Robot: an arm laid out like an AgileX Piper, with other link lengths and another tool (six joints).
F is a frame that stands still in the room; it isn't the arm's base.
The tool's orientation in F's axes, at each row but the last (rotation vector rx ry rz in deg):
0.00, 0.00, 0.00
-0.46, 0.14, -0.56
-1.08, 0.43, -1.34
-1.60, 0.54, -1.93
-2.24, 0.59, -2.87
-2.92, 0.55, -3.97
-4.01, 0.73, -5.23
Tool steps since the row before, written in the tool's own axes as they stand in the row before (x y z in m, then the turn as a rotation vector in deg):
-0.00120, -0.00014, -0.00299, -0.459, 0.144, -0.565
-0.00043, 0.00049, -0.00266, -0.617, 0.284, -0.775
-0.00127, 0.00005, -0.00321, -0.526, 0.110, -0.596
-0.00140, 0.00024, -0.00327, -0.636, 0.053, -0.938
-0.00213, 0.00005, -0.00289, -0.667, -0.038, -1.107
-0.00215, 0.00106, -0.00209, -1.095, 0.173, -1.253
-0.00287, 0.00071, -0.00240, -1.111, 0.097, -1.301
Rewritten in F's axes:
-0.00120, -0.00014, -0.00299, -0.459, 0.144, -0.565
-0.00043, 0.00047, -0.00266, -0.616, 0.284, -0.776
-0.00129, 0.00002, -0.00320, -0.528, 0.111, -0.594
-0.00142, 0.00020, -0.00326, -0.643, 0.048, -0.933
-0.00216, 0.00004, -0.00287, -0.680, -0.047, -1.098
-0.00210, 0.00110, -0.00212, -1.095, 0.185, -1.252
-0.00283, 0.00080, -0.00242, -1.118, 0.108, -1.294

